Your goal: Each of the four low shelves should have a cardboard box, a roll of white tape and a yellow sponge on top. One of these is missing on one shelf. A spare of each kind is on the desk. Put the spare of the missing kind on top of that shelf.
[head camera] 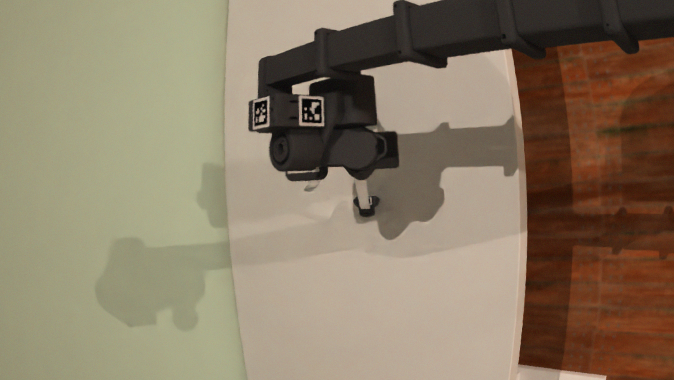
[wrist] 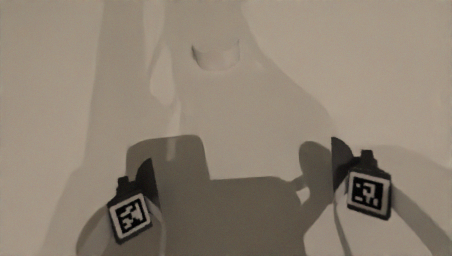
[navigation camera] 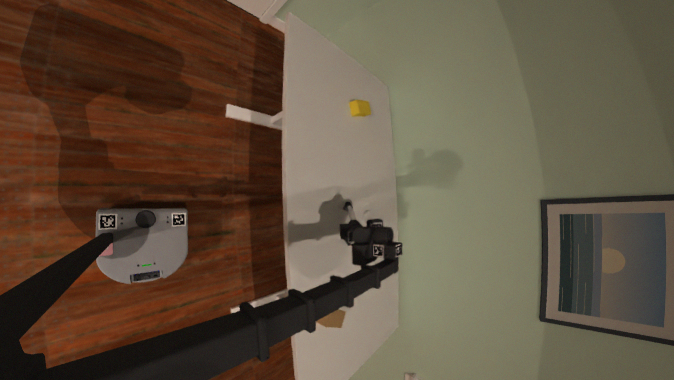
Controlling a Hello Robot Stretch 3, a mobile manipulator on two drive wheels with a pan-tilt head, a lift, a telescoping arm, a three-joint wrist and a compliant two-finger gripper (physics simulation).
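Frame: origin at the robot's base, x ahead, y left, z up, level; millimetres.
Seen in the pictures: gripper, fingertip midpoint: (wrist: 241, 166); robot's base, link origin: (navigation camera: 146, 218).
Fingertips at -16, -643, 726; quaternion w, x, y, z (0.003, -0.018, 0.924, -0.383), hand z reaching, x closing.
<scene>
Pixels of each thing's middle, then the offset from my fingertips to it, as dx, dy, dz. Level surfaces: height alone.
- white tape roll, body centre: (wrist: 216, 47) (head camera: 307, 173) (navigation camera: 368, 216) +18, -140, +6
- white desk, surface height: dz -6
- yellow sponge, body centre: (navigation camera: 360, 108) +520, -94, +17
- cardboard box, body centre: (navigation camera: 331, 316) -335, +129, +19
The white tape roll (head camera: 311, 185) (navigation camera: 366, 212) (wrist: 216, 57) lies on the white desk (head camera: 400, 310) (navigation camera: 325, 150) (wrist: 375, 60). It is partly hidden by the wrist in the head view and is ahead of the fingers in the wrist view. My gripper (wrist: 241, 166) is open above the desk, with its fingers wide apart and no object between them. One fingertip shows in the head view; the other is hidden there. The yellow sponge (navigation camera: 360, 108) is near the wall side of the desk. The cardboard box (navigation camera: 333, 318) is partly hidden by the arm. The low shelves do not show.
The telescoping arm (head camera: 460, 30) (navigation camera: 200, 335) reaches across the desk. A green wall (head camera: 110, 125) (navigation camera: 465, 125) borders its back side, with a framed picture (navigation camera: 544, 260) on it. My base (navigation camera: 145, 245) stands on the wood floor, apart from the desk.
</scene>
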